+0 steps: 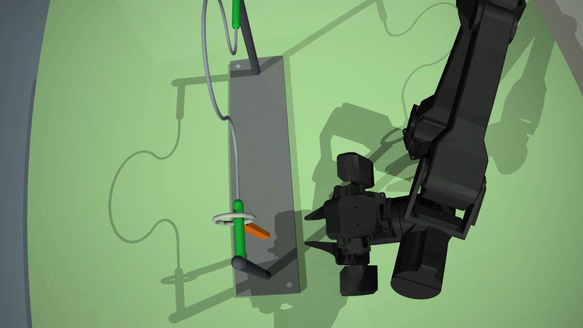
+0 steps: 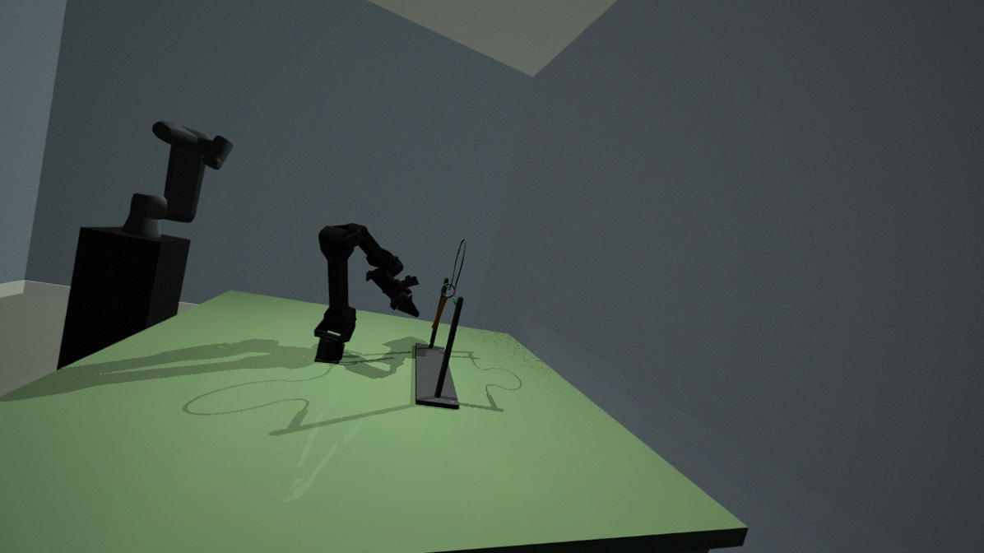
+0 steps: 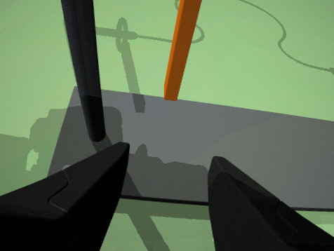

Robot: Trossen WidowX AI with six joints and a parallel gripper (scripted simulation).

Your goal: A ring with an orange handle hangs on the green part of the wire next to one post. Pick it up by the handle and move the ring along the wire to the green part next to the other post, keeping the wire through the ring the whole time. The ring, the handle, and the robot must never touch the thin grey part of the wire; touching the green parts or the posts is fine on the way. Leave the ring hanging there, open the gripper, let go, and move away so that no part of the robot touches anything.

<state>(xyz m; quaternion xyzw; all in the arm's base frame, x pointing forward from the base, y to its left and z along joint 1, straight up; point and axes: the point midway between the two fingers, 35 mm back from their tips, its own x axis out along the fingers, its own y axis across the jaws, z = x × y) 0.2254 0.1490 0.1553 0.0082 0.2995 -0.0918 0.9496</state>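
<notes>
Now: gripper tip 80 mm short of the ring with orange handle, 10 mm to the left of it and 70 mm below it.
</notes>
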